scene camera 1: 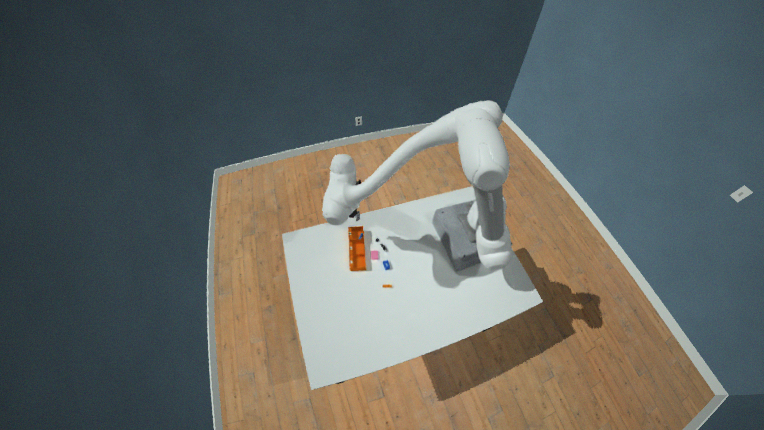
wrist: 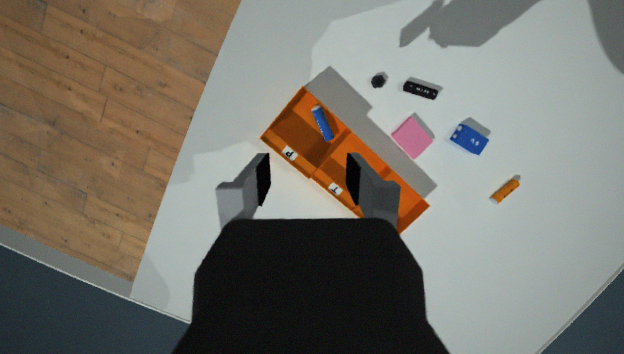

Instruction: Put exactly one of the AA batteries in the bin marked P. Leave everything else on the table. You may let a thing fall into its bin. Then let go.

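Frame: origin at the arm's base, x ahead, y left, z up, level; metres.
Seen in the pictures: gripper, between the fingertips: [scene camera 1: 354,216] [wrist: 308,168].
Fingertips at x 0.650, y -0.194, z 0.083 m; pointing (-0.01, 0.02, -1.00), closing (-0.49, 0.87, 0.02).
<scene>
A point is followed by its place in that frame.
A blue AA battery [wrist: 323,123] @[y -0.178, x 0.627, z -0.097 m] [scene camera 1: 360,235] @[y -0.184, x 0.627, z -0.096 m] lies inside the bin marked P [wrist: 282,113] @[y -0.232, x 0.643, z -0.111 m], near the divider to the bin marked T [wrist: 370,200]. The P label [wrist: 289,153] @[y -0.200, x 0.681, z -0.076 m] is on the near wall. My gripper [wrist: 308,168] @[y -0.194, x 0.650, z 0.083 m] [scene camera 1: 355,215] @[y -0.194, x 0.650, z 0.083 m] is open and empty, above and beside the orange bins; no object is between its fingers. A black AA battery [wrist: 420,89] @[y -0.084, x 0.522, z -0.104 m] [scene camera 1: 383,247] @[y -0.079, x 0.523, z -0.106 m] lies on the table. An orange battery [wrist: 505,191] @[y 0.137, x 0.574, z -0.106 m] [scene camera 1: 387,286] @[y 0.147, x 0.572, z -0.105 m] lies farther off; its marking is too small to read.
A pink block [wrist: 412,137] @[y -0.053, x 0.581, z -0.108 m] [scene camera 1: 374,255] @[y -0.046, x 0.585, z -0.108 m], a blue 9V battery [wrist: 469,139] @[y 0.021, x 0.541, z -0.100 m] [scene camera 1: 386,264] @[y 0.029, x 0.541, z -0.098 m] and a black hexagonal nut [wrist: 378,80] @[y -0.140, x 0.541, z -0.109 m] [scene camera 1: 377,239] @[y -0.139, x 0.540, z -0.109 m] lie on the white table [wrist: 525,270] @[y 0.312, x 0.674, z -0.118 m] [scene camera 1: 342,331] @[y 0.307, x 0.851, z -0.118 m] beside the bins. The right finger hides part of the bin row in the wrist view.
</scene>
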